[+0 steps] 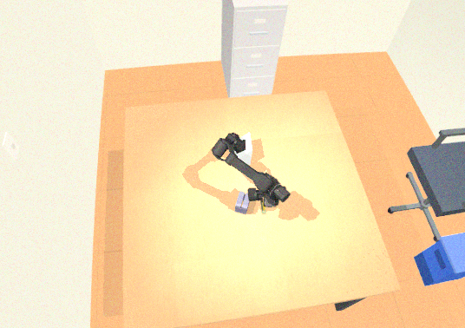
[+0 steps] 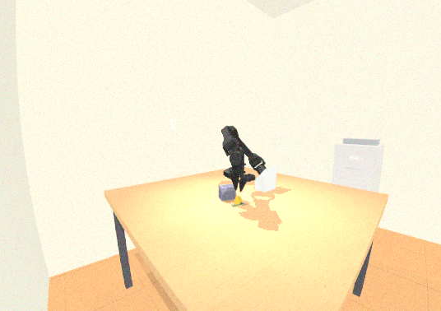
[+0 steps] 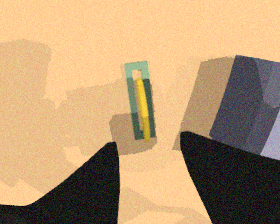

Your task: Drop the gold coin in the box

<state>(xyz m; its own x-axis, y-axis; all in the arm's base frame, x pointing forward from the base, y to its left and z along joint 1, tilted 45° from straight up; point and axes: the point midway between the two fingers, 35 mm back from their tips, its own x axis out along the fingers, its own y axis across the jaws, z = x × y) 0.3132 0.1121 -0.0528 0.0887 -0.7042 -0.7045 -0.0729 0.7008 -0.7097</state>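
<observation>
Right now my gripper tip is 5 cm above the gold coin.
</observation>
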